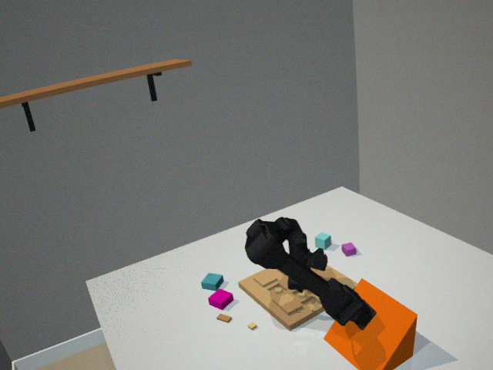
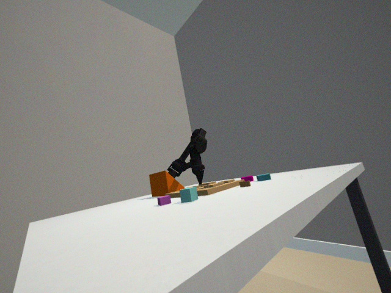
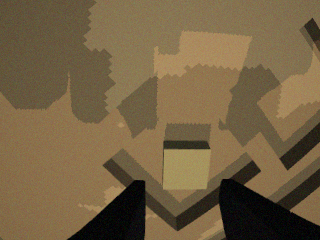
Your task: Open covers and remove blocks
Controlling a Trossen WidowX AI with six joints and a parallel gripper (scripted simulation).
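My gripper tip is 5 cm short of the tan puzzle board and 2 cm above it. From my gripper tip the other things lie so: flat brown piece (4 cm ahead, 26 cm to the left, 3 cm below); then purple block (13 cm ahead, 29 cm to the right, 2 cm below); then magenta block (13 cm ahead, 24 cm to the left, 2 cm below).
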